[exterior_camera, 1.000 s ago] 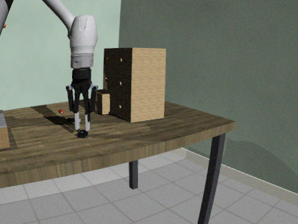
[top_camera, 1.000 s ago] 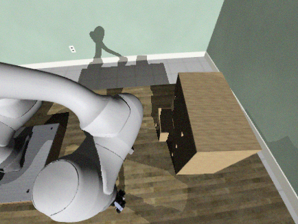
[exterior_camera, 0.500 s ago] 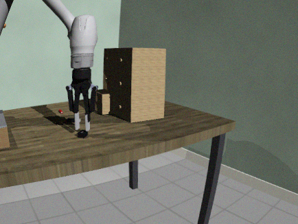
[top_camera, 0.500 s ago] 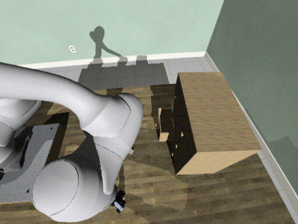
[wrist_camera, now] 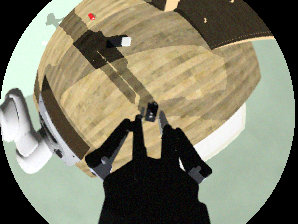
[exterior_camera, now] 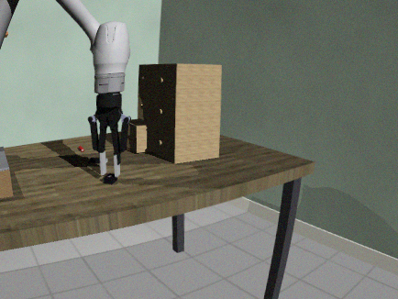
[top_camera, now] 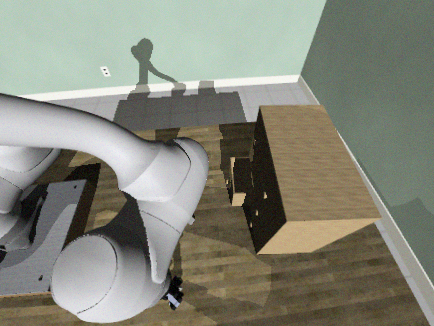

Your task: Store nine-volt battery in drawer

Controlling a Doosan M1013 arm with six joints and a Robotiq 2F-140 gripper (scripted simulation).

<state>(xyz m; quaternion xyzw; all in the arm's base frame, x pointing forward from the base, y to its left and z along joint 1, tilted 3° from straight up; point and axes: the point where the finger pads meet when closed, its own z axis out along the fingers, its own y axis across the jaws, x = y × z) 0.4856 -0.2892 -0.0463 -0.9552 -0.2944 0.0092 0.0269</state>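
The nine-volt battery lies 40 mm below my hand, 10 mm to the left of it and 10 mm ahead of it. Also, from my hand: small red object (400 mm to the left, 100 mm ahead, 50 mm below); small white-and-dark object (190 mm to the left, 80 mm ahead, 50 mm below).
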